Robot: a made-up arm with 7 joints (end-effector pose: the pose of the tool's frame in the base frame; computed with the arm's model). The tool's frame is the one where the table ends. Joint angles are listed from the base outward.
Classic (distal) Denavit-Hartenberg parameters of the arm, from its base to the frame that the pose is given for. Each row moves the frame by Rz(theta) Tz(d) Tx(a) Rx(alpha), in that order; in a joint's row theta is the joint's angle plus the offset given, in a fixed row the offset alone. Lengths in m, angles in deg.
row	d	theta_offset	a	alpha
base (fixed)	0	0	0	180
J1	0.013	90	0.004	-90
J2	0.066	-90	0.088	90
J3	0.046	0	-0.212	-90
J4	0.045	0	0.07	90
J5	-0.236	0	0.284	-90
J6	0.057	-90	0.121	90
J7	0	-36.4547	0.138	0
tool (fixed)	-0.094	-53.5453	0	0
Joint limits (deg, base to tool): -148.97..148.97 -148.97..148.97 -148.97..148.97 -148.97..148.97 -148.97..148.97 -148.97..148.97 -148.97..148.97
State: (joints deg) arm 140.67 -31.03 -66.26 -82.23 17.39 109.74 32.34
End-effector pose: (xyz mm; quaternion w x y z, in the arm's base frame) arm 347.7 -555.5 -102.3 0.3738 -0.5201 0.0244 -0.7676
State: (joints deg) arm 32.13 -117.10 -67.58 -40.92 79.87 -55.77 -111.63
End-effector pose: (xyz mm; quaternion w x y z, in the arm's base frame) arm 20.1 423.0 203.2 0.3105 0.7738 0.5332 0.1435
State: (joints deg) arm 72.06 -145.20 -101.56 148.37 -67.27 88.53 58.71
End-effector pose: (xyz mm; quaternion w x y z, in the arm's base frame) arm -449.7 733.4 -81.4 0.4434 0.0096 0.8807 -0.1665
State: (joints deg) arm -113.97 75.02 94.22 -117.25 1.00 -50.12 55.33
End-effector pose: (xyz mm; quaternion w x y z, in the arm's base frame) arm -190.5 193.7 -237.2 0.6681 0.6163 -0.0823 0.4087
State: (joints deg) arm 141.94 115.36 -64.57 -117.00 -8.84 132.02 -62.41
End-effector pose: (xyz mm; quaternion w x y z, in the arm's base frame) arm -88.8 222.3 -488.7 0.2579 -0.8239 0.2085 -0.4596
